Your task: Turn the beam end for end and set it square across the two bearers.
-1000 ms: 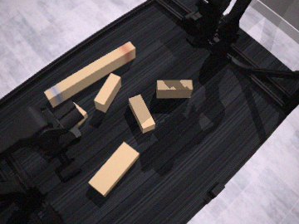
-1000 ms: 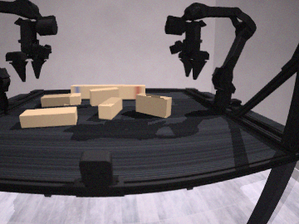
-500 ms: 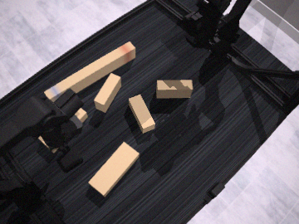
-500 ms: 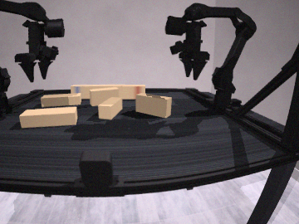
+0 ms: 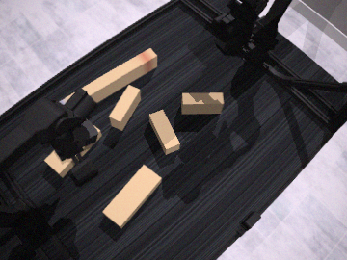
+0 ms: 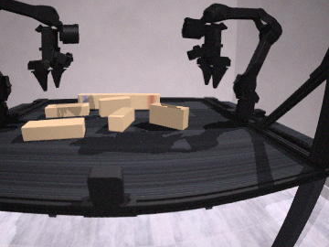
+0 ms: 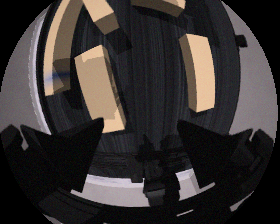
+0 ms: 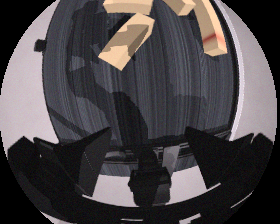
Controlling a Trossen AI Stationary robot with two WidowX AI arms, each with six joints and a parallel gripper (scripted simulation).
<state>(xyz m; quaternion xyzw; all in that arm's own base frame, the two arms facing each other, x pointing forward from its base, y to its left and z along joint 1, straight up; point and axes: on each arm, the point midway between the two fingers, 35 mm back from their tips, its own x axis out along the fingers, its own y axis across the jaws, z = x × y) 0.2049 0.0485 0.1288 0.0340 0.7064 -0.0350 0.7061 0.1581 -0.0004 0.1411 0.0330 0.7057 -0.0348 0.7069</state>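
My left hand is 180 mm short of the beam, 230 mm to the left of it and 120 mm above it.
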